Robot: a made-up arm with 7 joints.
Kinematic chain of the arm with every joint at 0, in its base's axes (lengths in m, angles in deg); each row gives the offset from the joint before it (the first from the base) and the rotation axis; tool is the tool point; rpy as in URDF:
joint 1: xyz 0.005 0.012 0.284 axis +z
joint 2: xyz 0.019 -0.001 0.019 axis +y
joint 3: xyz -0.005 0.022 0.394 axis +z
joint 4: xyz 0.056 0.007 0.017 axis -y
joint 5: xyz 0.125 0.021 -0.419 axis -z
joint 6: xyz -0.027 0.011 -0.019 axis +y
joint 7: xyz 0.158 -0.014 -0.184 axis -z
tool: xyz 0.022 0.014 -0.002 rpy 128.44 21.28 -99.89
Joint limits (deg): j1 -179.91..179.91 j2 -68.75..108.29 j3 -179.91..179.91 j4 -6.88..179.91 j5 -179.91..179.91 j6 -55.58..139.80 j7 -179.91..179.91
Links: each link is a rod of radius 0.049 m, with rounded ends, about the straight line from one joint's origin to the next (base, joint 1, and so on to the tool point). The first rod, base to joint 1, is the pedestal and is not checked.
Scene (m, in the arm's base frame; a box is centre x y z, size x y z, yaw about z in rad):
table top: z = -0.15
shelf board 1: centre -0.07 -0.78 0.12 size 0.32 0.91 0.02 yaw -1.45
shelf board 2: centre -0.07 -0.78 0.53 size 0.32 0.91 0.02 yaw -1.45
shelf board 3: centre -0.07 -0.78 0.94 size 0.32 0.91 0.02 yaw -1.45
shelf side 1: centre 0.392 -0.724 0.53 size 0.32 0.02 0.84 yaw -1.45
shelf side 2: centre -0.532 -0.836 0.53 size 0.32 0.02 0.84 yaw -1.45
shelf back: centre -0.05 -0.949 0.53 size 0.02 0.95 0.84 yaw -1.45
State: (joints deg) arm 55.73 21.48 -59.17 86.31 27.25 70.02 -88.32
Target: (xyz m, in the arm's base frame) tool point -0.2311 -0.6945 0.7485
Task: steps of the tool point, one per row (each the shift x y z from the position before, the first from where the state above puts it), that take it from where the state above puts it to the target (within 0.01 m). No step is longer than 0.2 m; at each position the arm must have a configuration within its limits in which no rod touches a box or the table.
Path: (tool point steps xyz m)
1: -0.0229 -0.1584 0.0365
2: -0.0661 -0.1476 0.0571
3: -0.1075 -0.1187 0.0754
4: -0.1406 -0.0729 0.0865
5: -0.1588 -0.0153 0.0872
6: -0.1572 0.0456 0.0763
7: -0.0547 -0.0894 -0.0522
8: -0.0799 -0.0663 -0.0453
9: -0.1019 -0.0385 -0.0338
10: -0.1204 -0.0035 -0.0209
11: 0.0046 -0.0990 -0.0208
12: 0.0161 -0.0757 0.0000
13: 0.0065 -0.0492 0.0209

